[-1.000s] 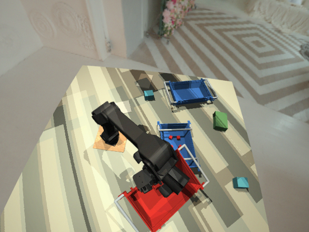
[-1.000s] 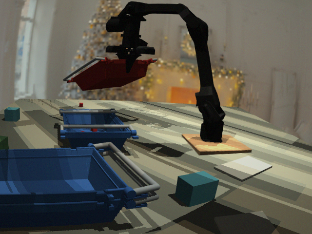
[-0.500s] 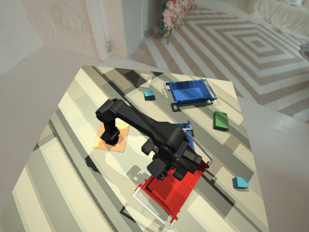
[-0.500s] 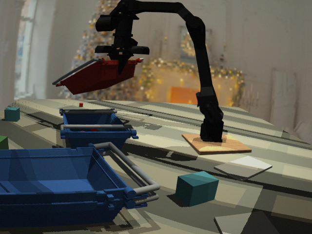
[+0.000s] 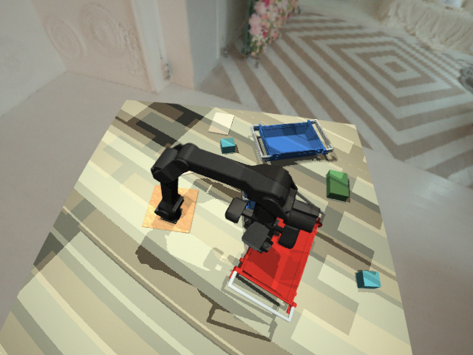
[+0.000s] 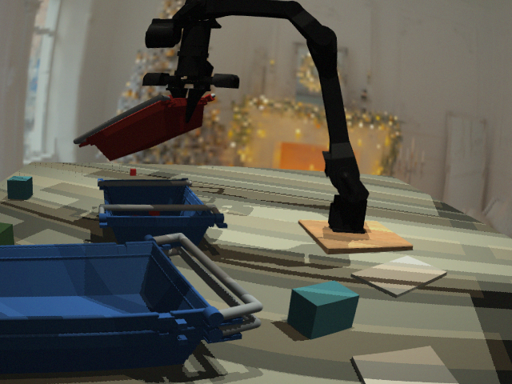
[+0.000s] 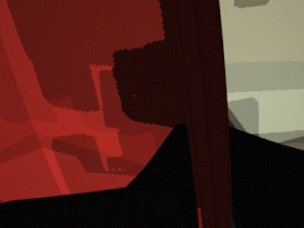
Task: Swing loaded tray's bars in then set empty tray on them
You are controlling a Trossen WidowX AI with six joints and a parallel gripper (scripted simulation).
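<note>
My gripper tip is now 80 mm short of the red tray and 10 mm to the left of it. Also, from my gripper tip: green block (370 mm to the left, 280 mm ahead, 160 mm below).
</note>
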